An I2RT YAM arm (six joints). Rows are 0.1 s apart.
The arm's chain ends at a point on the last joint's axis. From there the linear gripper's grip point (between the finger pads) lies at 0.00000 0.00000 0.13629 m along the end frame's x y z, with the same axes.
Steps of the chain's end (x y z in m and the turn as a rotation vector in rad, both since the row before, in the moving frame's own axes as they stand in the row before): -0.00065, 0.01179, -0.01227, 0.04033, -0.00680, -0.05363; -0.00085, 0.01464, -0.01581, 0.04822, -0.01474, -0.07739; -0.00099, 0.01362, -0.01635, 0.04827, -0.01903, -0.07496; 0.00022, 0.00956, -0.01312, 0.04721, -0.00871, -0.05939; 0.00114, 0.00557, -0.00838, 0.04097, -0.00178, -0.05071; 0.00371, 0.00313, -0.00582, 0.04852, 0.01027, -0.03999
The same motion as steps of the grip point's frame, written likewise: -0.00172, 0.00632, -0.01238, 0.04033, -0.00680, -0.05363; -0.00311, 0.00816, -0.01598, 0.04822, -0.01474, -0.07739; -0.00383, 0.00715, -0.01653, 0.04827, -0.01903, -0.07496; -0.00116, 0.00317, -0.01328, 0.04721, -0.00871, -0.05939; 0.00076, 0.00000, -0.00849, 0.04097, -0.00178, -0.05071; 0.00498, -0.00351, -0.00599, 0.04852, 0.01027, -0.03999
